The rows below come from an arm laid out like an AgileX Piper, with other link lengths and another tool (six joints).
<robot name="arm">
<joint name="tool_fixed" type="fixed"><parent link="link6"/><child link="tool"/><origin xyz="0 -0.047 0.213" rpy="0 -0.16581 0.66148"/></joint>
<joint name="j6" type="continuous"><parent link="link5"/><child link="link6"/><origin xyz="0 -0.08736 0" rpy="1.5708 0 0"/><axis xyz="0 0 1"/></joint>
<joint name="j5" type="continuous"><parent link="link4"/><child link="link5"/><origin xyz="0 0 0" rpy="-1.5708 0 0"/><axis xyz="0 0 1"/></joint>
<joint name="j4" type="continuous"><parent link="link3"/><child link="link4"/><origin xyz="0.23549 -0.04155 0" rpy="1.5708 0 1.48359"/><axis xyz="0 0 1"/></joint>
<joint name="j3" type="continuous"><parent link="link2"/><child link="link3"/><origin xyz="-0.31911 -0.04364 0"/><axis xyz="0 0 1"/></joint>
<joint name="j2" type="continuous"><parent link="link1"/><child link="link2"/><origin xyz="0 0 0" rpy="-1.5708 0 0"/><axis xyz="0 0 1"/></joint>
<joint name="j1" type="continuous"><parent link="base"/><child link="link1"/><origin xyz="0 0 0.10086"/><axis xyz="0 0 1"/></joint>
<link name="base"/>
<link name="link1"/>
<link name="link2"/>
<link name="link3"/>
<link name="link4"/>
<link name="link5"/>
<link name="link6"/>
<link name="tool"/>
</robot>
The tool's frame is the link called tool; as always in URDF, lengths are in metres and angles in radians. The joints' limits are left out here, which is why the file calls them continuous.
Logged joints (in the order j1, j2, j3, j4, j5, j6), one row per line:
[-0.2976, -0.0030, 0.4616, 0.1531, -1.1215, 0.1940]
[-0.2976, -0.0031, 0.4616, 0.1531, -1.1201, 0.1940]
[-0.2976, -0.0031, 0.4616, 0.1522, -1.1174, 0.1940]
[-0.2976, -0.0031, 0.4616, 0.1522, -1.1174, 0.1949]
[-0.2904, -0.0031, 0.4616, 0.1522, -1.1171, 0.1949]
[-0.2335, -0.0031, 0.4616, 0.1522, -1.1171, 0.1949]
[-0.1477, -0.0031, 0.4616, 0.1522, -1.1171, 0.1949]
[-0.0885, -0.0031, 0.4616, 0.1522, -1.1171, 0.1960]
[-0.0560, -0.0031, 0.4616, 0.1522, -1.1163, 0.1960]
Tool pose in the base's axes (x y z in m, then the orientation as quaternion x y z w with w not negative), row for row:
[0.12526, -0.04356, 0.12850, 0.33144, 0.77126, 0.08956, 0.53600]
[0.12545, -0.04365, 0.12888, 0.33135, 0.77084, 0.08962, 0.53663]
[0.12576, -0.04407, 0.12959, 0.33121, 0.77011, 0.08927, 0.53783]
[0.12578, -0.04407, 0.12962, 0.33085, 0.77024, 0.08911, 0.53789]
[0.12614, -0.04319, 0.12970, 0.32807, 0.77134, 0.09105, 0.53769]
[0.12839, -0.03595, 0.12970, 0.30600, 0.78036, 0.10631, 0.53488]
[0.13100, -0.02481, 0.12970, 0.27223, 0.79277, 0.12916, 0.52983]
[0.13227, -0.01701, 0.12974, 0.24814, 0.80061, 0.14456, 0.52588]
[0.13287, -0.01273, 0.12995, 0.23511, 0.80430, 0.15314, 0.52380]
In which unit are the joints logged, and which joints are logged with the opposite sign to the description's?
The joints are logged in radians. Opposite sign: j3, j5, j6.
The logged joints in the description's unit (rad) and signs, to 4 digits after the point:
[-0.2976, -0.0030, -0.4616, 0.1531, 1.1215, -0.1940]
[-0.2976, -0.0031, -0.4616, 0.1531, 1.1201, -0.1940]
[-0.2976, -0.0031, -0.4616, 0.1522, 1.1174, -0.1940]
[-0.2976, -0.0031, -0.4616, 0.1522, 1.1174, -0.1949]
[-0.2904, -0.0031, -0.4616, 0.1522, 1.1171, -0.1949]
[-0.2335, -0.0031, -0.4616, 0.1522, 1.1171, -0.1949]
[-0.1477, -0.0031, -0.4616, 0.1522, 1.1171, -0.1949]
[-0.0885, -0.0031, -0.4616, 0.1522, 1.1171, -0.1960]
[-0.0560, -0.0031, -0.4616, 0.1522, 1.1163, -0.1960]

